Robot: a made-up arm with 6 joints. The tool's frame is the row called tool. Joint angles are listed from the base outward.
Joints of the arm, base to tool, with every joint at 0 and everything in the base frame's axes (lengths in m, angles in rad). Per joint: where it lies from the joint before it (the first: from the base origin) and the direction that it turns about. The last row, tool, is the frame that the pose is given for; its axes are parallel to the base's.
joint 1: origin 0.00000 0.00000 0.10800 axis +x
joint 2: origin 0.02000 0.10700 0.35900 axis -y
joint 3: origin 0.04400 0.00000 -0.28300 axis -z
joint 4: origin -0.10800 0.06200 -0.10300 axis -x
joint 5: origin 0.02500 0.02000 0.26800 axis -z
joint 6: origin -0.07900 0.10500 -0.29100 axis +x
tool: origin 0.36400 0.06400 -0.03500
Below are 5 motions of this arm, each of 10 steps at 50 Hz.
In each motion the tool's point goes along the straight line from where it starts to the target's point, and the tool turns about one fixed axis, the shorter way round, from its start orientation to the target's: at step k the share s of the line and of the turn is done. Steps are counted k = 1, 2, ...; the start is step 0. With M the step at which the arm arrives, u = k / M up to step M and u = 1 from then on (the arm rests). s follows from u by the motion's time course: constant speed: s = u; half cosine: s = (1 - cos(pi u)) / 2; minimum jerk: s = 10 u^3 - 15 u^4 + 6 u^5.
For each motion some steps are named. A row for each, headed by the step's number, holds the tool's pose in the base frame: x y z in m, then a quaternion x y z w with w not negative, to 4 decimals.
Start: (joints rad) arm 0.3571 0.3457 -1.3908 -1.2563 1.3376 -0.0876
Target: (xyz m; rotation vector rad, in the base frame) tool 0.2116 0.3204 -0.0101 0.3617 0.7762 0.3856
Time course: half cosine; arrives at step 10
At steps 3, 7, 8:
3: 0.2366 0.3175 -0.0031 0.2221 0.4010 0.1457 0.8767
7: 0.2181 0.3196 -0.0083 0.1868 0.3812 0.1755 0.8883
8: 0.2146 0.3200 -0.0093 0.1801 0.3773 0.1810 0.8902

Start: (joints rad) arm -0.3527 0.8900 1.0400 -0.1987 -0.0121 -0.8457
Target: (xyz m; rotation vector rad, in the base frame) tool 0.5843 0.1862 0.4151 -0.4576 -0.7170 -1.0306
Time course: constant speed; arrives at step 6
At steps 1, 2, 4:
1: 0.5822 0.1649 0.4101 -0.1947 -0.3109 -0.4917 0.7897
2: 0.5826 0.1691 0.4111 -0.1982 -0.3152 -0.4889 0.7888
4: 0.5835 0.1777 0.4131 -0.2052 -0.3239 -0.4834 0.7870

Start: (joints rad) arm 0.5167 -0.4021 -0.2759 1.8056 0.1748 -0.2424
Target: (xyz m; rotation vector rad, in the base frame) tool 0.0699 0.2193 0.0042 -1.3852 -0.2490 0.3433
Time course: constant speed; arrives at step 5
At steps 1, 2, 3, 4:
1: 0.0754 0.2148 0.0001 -0.6459 -0.1131 0.1534 0.7393
2: 0.0740 0.2159 0.0011 -0.6428 -0.1133 0.1543 0.7417
3: 0.0726 0.2170 0.0022 -0.6398 -0.1135 0.1552 0.7441
4: 0.0713 0.2182 0.0032 -0.6367 -0.1137 0.1561 0.7465

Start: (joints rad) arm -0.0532 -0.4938 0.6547 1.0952 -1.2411 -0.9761
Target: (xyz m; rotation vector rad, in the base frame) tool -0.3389 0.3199 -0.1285 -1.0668 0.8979 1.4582
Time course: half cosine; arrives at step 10
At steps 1, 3, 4, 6, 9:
1: -0.2835 0.2515 -0.1994 -0.5409 0.4058 0.5538 0.4859
3: -0.2938 0.2643 -0.1862 -0.5241 0.4008 0.5652 0.4952
4: -0.3017 0.2740 -0.1761 -0.5110 0.3968 0.5738 0.5022
6: -0.3193 0.2957 -0.1536 -0.4814 0.3876 0.5921 0.5171
9: -0.3375 0.3182 -0.1303 -0.4499 0.3774 0.6102 0.5318

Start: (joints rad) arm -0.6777 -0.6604 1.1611 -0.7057 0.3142 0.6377
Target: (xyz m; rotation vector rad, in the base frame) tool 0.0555 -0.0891 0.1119 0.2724 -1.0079 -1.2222
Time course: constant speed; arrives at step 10
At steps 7, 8, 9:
7: 0.0493 -0.0891 0.1049 0.1094 -0.4233 -0.5667 0.6983
8: 0.0513 -0.0891 0.1072 0.1136 -0.4327 -0.5604 0.6970
9: 0.0534 -0.0891 0.1096 0.1178 -0.4421 -0.5539 0.6956

